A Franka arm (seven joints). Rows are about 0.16 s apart.
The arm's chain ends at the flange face. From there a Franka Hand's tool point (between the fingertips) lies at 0.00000 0.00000 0.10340 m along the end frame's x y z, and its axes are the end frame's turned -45 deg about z.
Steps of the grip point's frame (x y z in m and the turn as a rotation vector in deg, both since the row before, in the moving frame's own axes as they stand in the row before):
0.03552 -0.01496 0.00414 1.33 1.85 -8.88
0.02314 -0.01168 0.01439 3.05 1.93 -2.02
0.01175 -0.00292 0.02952 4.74 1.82 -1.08
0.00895 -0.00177 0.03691 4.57 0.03 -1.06
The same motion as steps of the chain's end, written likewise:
0.01419 -0.03160 0.00422 2.25 0.37 -8.88
0.00964 -0.01830 0.01460 3.52 -0.79 -2.02
0.01004 -0.00205 0.02993 4.64 -2.06 -1.08
0.01092 -0.00177 0.03724 3.25 -3.21 -1.06

